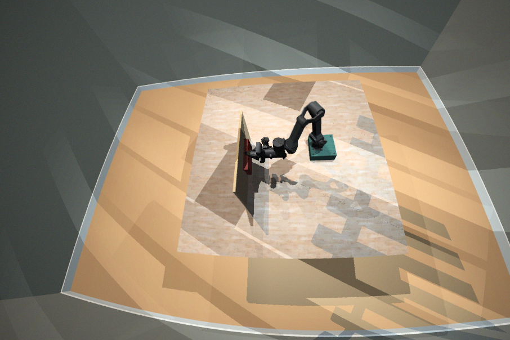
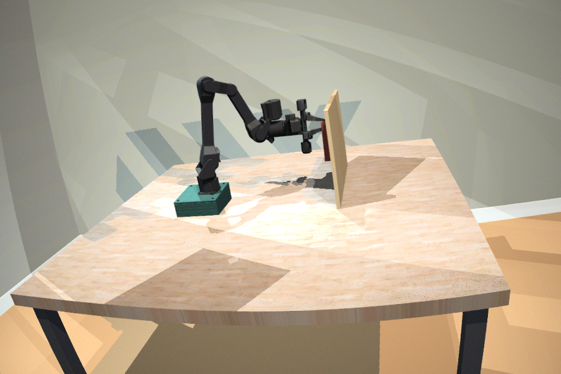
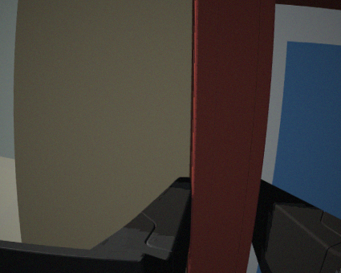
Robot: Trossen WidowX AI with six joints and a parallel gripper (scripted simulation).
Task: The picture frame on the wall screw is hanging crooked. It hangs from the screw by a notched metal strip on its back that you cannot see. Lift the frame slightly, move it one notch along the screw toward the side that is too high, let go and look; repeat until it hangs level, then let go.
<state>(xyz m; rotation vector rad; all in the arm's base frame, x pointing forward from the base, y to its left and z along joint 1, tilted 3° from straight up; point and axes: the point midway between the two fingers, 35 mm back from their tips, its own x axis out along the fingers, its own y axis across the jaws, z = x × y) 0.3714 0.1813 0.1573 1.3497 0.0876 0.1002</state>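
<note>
My gripper tip is 5 cm above the picture frame. Round my gripper tip: wall panel (2 cm ahead, 7 cm below).
</note>
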